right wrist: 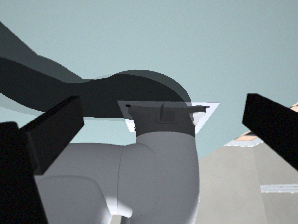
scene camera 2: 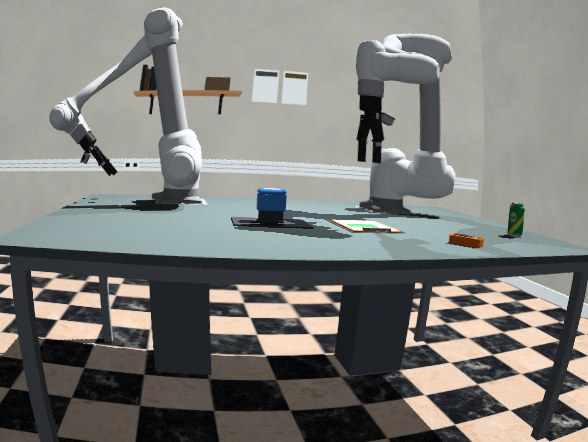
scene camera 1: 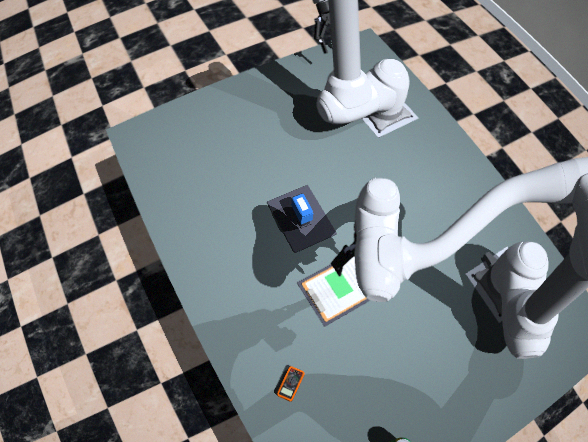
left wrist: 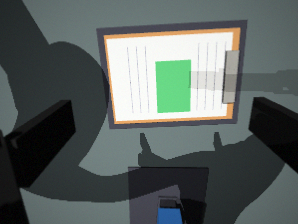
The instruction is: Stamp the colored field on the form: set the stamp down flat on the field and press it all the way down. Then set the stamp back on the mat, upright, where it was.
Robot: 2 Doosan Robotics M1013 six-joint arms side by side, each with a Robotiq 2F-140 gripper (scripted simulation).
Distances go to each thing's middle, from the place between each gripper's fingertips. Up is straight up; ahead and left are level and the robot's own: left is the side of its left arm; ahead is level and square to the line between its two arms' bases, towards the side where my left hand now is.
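The dark mat [scene camera 1: 320, 229] is 21 cm below my left hand [scene camera 2: 368, 162], 31 cm to the right of it and 3 cm ahead of it. As for the blue stamp [scene camera 2: 271, 202], I find it 3 cm ahead of my left hand, 31 cm to the right and 16 cm below.
Measured from my right hand, the dark mat is 51 cm ahead, 64 cm to the left and 12 cm below. The blue stamp is likewise 64 cm to the left of my right hand and 51 cm ahead of it, and it sits 7 cm below that hand.
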